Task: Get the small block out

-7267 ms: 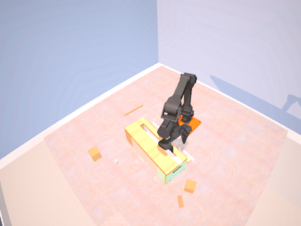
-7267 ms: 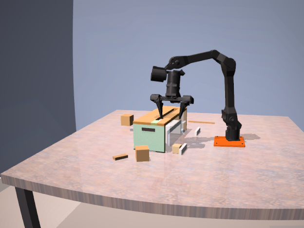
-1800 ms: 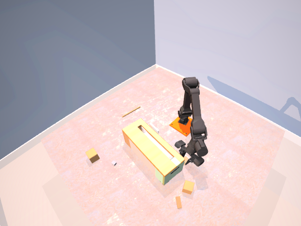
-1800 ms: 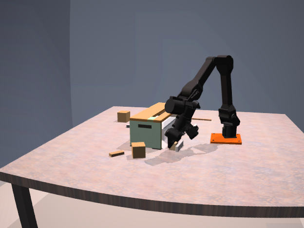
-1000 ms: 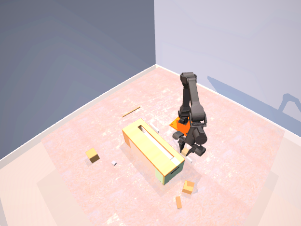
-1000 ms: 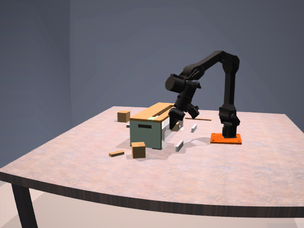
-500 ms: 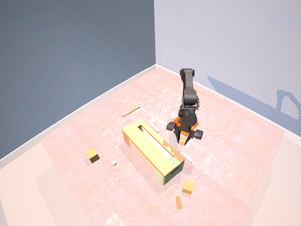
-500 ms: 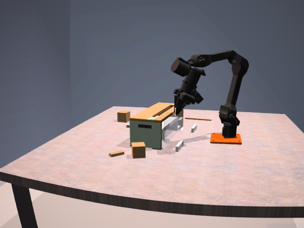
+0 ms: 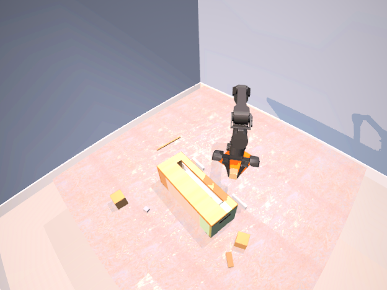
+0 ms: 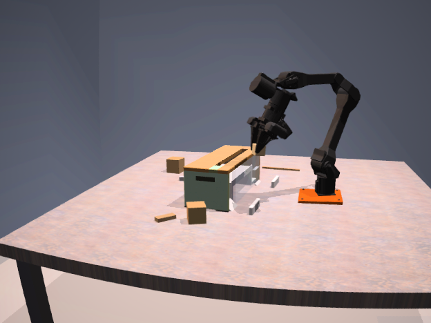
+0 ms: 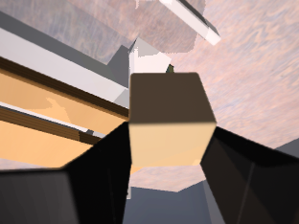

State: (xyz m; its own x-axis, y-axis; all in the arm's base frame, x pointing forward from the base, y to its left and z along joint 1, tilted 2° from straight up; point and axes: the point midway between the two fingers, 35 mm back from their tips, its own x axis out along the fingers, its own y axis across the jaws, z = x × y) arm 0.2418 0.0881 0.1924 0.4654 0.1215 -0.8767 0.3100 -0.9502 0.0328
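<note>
The tan block lies 10 mm behind my gripper tip and 10 mm above it. Round my gripper tip: box 120 mm to the right, 110 mm below, 50 mm ahead; then thin stick 470 mm to the right, 170 mm below, 150 mm behind.
</note>
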